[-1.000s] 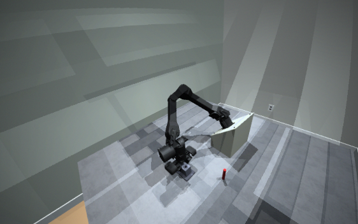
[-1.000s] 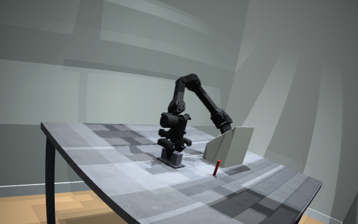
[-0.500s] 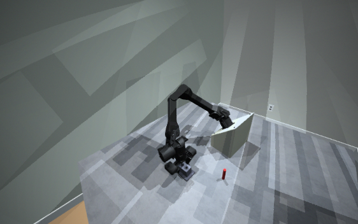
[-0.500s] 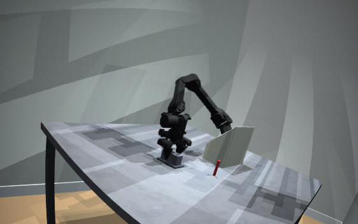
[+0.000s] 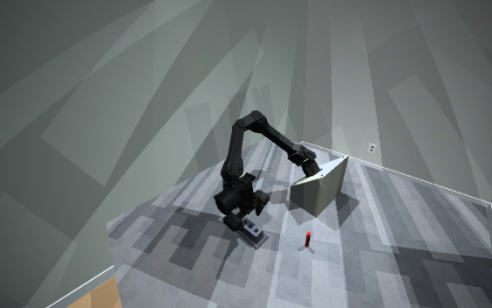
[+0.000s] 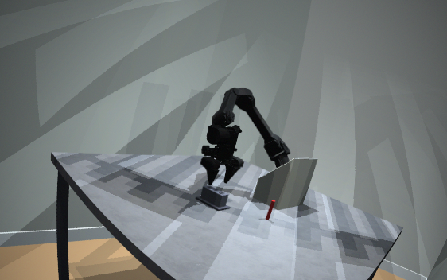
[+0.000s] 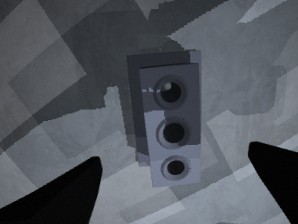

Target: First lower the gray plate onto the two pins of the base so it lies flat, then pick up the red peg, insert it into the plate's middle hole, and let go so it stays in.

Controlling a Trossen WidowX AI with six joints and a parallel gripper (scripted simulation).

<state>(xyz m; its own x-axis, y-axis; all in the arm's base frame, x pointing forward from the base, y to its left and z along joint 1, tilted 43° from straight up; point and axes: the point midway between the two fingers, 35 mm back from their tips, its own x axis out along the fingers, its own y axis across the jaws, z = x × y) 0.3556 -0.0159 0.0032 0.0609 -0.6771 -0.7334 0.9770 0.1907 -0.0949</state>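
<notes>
My gripper tip is now 40 mm above the gray plate. From my gripper tip the other things lie so: base: 80 mm below; red peg: 170 mm to the left, 140 mm behind, 50 mm below.
</notes>
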